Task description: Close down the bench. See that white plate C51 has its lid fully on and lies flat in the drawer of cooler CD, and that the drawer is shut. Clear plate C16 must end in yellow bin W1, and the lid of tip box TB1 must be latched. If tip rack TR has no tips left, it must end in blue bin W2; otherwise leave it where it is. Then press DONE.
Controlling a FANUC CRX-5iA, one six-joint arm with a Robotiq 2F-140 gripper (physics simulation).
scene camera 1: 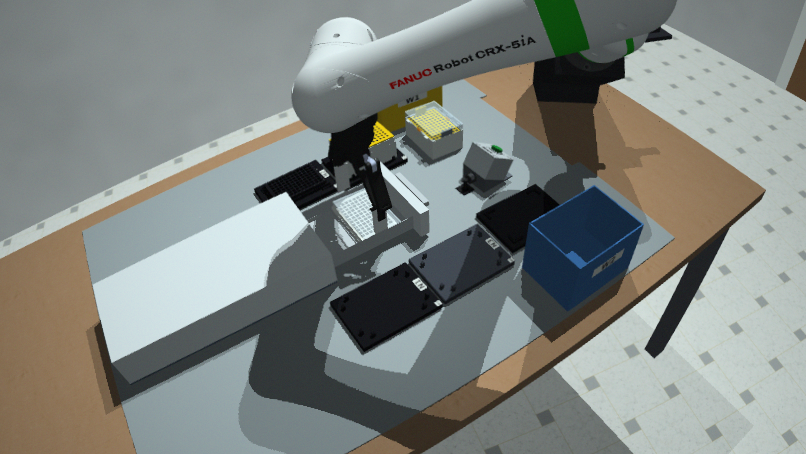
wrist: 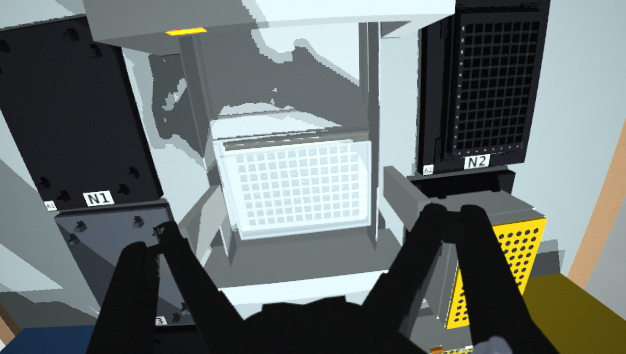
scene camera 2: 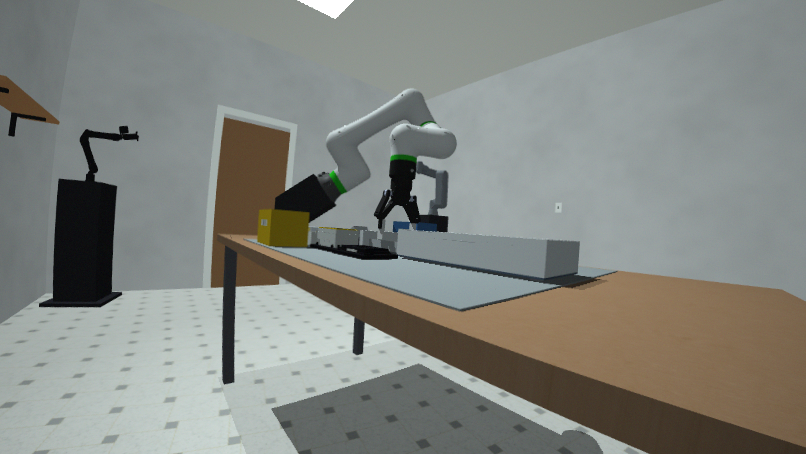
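Seen in the pictures: gripper, fingertip midpoint: (scene camera 1: 361, 208) (wrist: 303, 190) (scene camera 2: 396, 240); arm's base, origin of the base link: (scene camera 2: 325, 190).
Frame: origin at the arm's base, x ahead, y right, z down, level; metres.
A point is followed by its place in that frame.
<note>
The white plate (scene camera 1: 358, 211) @(x 0.602, y -0.128, z 0.218 m) (wrist: 300, 187) @(x 0.594, y -0.133, z 0.219 m) lies in the open drawer (scene camera 1: 420, 221) @(x 0.500, y -0.213, z 0.205 m) (wrist: 300, 287) @(x 0.515, y -0.123, z 0.183 m) of the cooler (scene camera 1: 197, 276) @(x 0.933, y -0.228, z 0.170 m) (scene camera 2: 485, 253) @(x 1.026, y -0.140, z 0.210 m). A clear lid (wrist: 367, 200) @(x 0.590, y -0.070, z 0.219 m) lies over the plate; whether it is fully seated is hard to tell. My gripper (scene camera 1: 362, 203) @(x 0.596, y -0.132, z 0.209 m) (scene camera 2: 397, 225) @(x 0.596, y -0.132, z 0.209 m) (wrist: 303, 190) @(x 0.596, y -0.132, z 0.209 m) is open, its fingers on either side of plate and lid. A dark-looking welled plate (scene camera 1: 298, 181) @(x 0.700, y 0.026, z 0.228 m) (wrist: 495, 85) @(x 0.711, y 0.024, z 0.229 m) sits on nest N2; its label is unreadable. The yellow tip rack (scene camera 1: 381, 134) @(x 0.495, y 0.055, z 0.181 m) (wrist: 520, 255) @(x 0.569, y 0.078, z 0.181 m) shows dark holes. The tip box (scene camera 1: 434, 138) @(x 0.385, y 0.011, z 0.194 m) has its clear lid down; its latch state is unclear.
Yellow bin W1 (scene camera 1: 420, 112) (scene camera 2: 284, 228) @(x 0.485, y 0.230, z 0.194 m) (wrist: 575, 310) @(x 0.485, y 0.230, z 0.193 m) stands behind the racks. Blue bin W2 (scene camera 1: 558, 270) @(x 0.326, y -0.438, z 0.179 m) (wrist: 50, 340) @(x 0.330, y -0.421, z 0.233 m) stands at the right. The green button (scene camera 1: 496, 148) @(x 0.279, y -0.088, z 0.181 m) is on a grey box. Nest N1 (scene camera 1: 386, 307) @(x 0.617, y -0.357, z 0.242 m) (wrist: 85, 115) @(x 0.626, y -0.331, z 0.242 m) and nest N3 (scene camera 1: 459, 263) @(x 0.459, y -0.309, z 0.242 m) (wrist: 120, 260) lie beside the drawer.
</note>
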